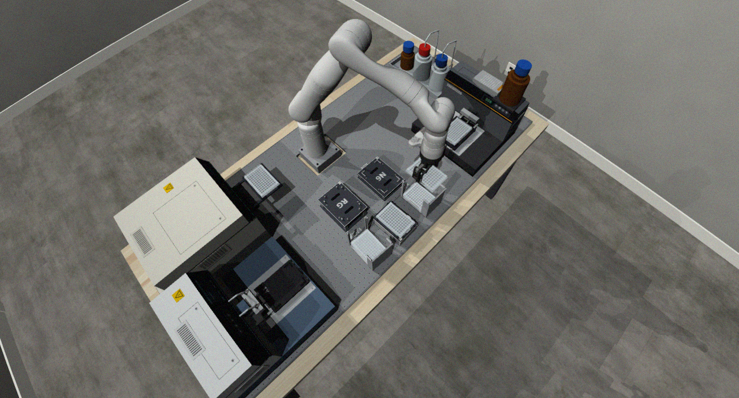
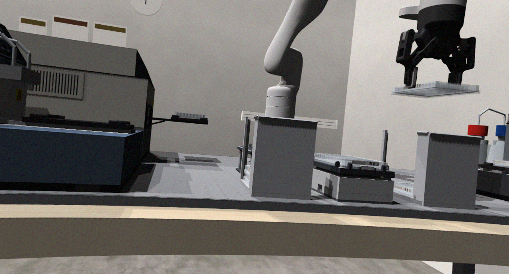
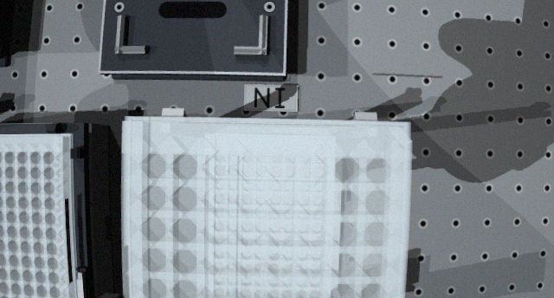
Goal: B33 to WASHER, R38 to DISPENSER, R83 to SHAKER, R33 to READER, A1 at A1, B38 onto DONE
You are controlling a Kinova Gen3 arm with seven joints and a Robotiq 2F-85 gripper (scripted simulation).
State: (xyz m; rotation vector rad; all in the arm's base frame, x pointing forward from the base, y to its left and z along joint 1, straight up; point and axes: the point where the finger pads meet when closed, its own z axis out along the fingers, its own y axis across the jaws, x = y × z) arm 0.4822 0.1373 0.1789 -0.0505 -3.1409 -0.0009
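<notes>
Right now the washer manifold is 730 mm to the right of my hand, 120 mm behind it and 60 mm below it. From my hand the other things lie so: plate R83: 160 mm to the right, 160 mm below; then plate B33: 10 mm below; then nest N6: 190 mm below, 180 mm behind, 40 mm to the right.
</notes>
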